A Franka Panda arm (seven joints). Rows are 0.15 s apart.
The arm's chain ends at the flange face. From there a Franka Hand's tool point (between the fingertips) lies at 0.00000 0.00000 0.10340 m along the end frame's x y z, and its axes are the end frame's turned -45 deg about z.
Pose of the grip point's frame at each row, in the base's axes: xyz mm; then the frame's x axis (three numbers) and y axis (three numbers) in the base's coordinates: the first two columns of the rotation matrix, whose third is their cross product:
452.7, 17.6, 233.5, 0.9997, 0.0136, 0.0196, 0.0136, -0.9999, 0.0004
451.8, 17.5, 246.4, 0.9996, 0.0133, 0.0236, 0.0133, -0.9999, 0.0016
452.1, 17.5, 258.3, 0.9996, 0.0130, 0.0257, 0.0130, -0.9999, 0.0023
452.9, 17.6, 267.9, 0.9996, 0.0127, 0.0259, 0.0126, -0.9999, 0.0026
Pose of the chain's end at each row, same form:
450.7, 17.6, 336.9, 0.7165, -0.6974, 0.0141, -0.6973, -0.7167, -0.0136
449.4, 17.6, 349.8, 0.7162, -0.6976, 0.0178, -0.6974, -0.7164, -0.0156
449.4, 17.7, 361.7, 0.7160, -0.6978, 0.0198, -0.6976, -0.7162, -0.0165
450.2, 17.8, 371.3, 0.7157, -0.6981, 0.0202, -0.6979, -0.7160, -0.0165

